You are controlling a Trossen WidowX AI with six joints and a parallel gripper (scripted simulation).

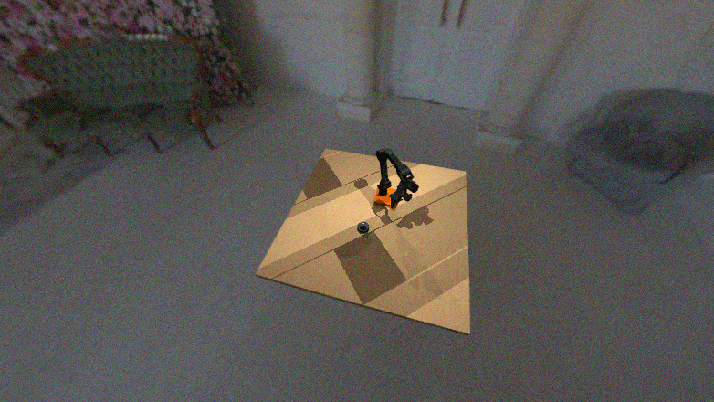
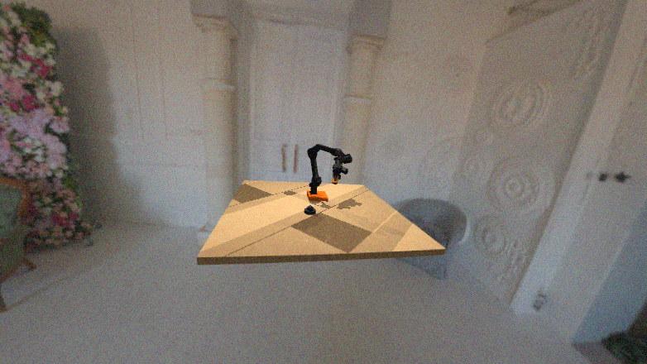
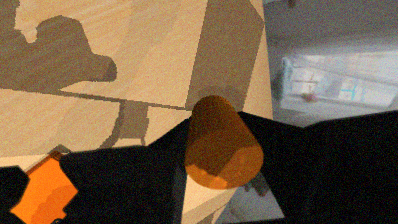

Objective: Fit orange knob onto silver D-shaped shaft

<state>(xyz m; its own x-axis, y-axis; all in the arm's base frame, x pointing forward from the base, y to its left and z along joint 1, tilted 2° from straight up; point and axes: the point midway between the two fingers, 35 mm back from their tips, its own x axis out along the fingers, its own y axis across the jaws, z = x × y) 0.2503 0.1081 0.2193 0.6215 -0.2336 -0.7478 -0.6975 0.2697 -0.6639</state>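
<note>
My gripper tip is 3 cm below the orange knob, 2 cm past it and 1 cm to the right of it. From my gripper tip the other things lie so: pedestal with D-shaped shaft: 19 cm below, 18 cm to the right, 6 cm ahead.
</note>
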